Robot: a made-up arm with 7 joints.
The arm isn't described. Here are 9 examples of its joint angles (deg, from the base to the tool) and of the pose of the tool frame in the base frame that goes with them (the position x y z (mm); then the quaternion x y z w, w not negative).
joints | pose
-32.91 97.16 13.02 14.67 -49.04 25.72 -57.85 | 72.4 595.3 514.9 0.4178 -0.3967 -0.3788 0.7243
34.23 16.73 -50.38 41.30 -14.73 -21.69 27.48 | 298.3 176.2 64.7 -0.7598 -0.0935 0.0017 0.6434
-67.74 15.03 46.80 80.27 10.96 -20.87 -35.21 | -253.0 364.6 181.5 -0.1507 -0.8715 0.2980 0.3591
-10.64 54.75 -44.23 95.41 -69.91 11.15 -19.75 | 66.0 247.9 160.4 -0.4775 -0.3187 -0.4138 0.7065
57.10 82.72 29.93 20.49 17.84 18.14 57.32 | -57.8 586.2 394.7 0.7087 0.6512 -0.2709 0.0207
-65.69 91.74 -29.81 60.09 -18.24 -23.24 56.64 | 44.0 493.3 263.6 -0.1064 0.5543 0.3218 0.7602
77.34 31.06 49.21 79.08 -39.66 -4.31 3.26 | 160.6 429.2 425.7 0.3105 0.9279 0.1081 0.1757
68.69 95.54 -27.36 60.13 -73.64 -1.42 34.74 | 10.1 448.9 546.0 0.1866 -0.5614 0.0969 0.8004
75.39 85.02 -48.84 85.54 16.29 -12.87 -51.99 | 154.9 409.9 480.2 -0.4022 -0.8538 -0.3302 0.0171
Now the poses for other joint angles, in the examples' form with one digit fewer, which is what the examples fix.
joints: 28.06 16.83 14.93 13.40 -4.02 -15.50 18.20
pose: 187 297 -24 -0.654 -0.484 0.514 0.270
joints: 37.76 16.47 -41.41 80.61 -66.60 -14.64 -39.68
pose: 297 78 231 -0.590 -0.562 -0.545 0.196
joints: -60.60 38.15 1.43 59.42 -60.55 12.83 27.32
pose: -170 372 146 -0.121 0.127 0.330 0.928
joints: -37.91 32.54 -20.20 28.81 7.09 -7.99 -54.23
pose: -240 374 10 -0.121 -0.594 0.330 0.723
